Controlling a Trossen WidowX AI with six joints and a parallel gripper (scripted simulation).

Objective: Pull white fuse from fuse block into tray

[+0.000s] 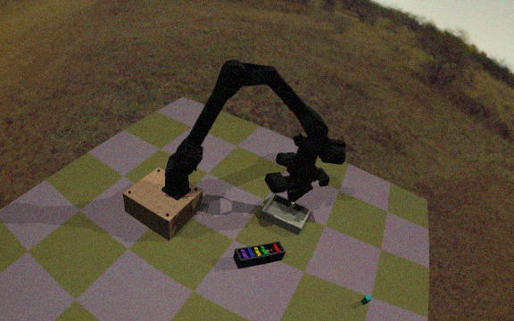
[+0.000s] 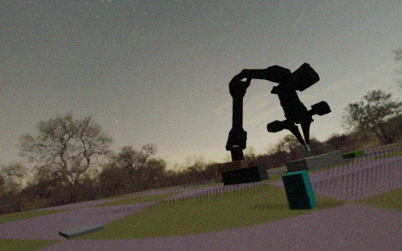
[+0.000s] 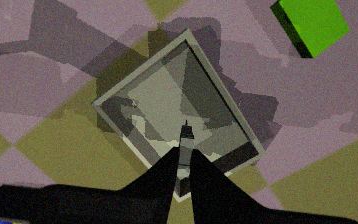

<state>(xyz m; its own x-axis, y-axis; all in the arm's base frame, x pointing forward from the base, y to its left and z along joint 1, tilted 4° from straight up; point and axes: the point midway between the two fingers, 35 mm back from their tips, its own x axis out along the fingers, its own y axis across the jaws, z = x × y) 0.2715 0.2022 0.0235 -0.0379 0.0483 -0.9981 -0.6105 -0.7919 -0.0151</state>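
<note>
The white fuse is 10 mm below my gripper tip. Round my gripper tip: red fuse (50 mm ahead, 170 mm to the right, 40 mm below); teal block (350 mm ahead, 170 mm to the right, 50 mm below); green fuse (20 mm ahead, 200 mm to the right, 40 mm below).
</note>
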